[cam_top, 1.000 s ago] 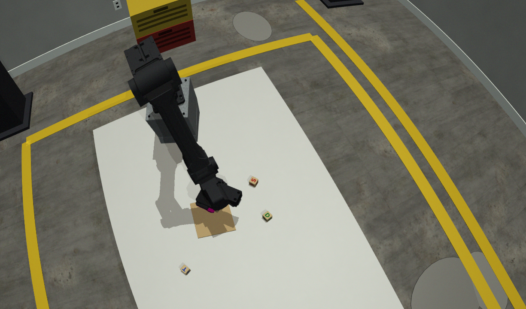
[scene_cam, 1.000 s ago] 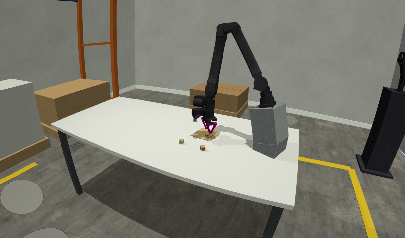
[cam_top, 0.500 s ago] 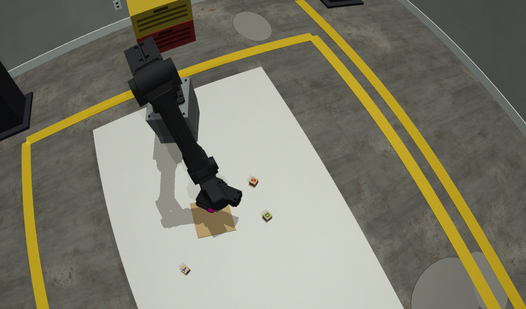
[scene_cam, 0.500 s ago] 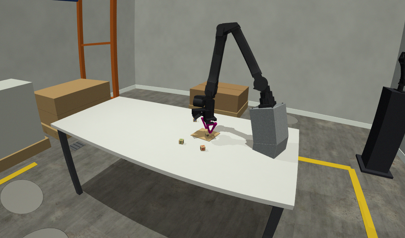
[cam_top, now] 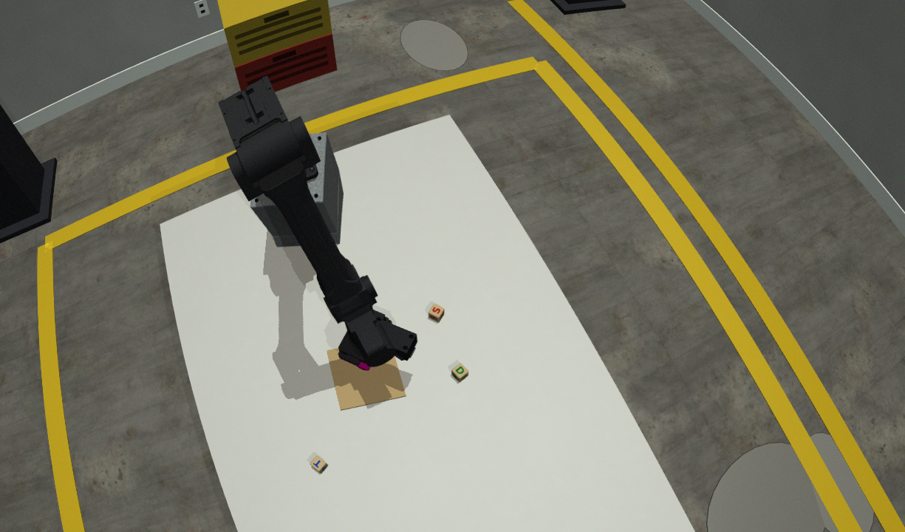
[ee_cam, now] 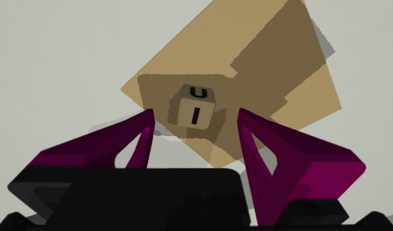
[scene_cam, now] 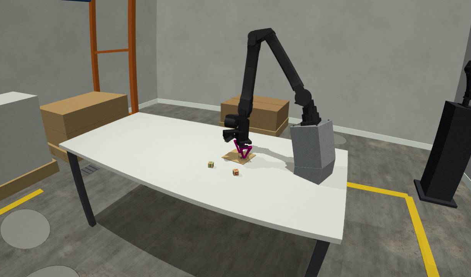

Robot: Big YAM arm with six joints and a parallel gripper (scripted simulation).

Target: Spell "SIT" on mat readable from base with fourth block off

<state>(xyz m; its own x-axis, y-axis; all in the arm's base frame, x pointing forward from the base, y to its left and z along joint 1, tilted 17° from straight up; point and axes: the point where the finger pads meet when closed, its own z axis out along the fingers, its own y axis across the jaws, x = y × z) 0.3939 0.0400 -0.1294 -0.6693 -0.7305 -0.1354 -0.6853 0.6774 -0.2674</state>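
Now: hand 1 cm above the I block. The rest, counted from my hand: S block: 5 cm behind, 16 cm to the left, 2 cm below; D block: 10 cm ahead, 16 cm to the left, 2 cm below; tan mat: 3 cm ahead, 2 cm to the right, 3 cm below.
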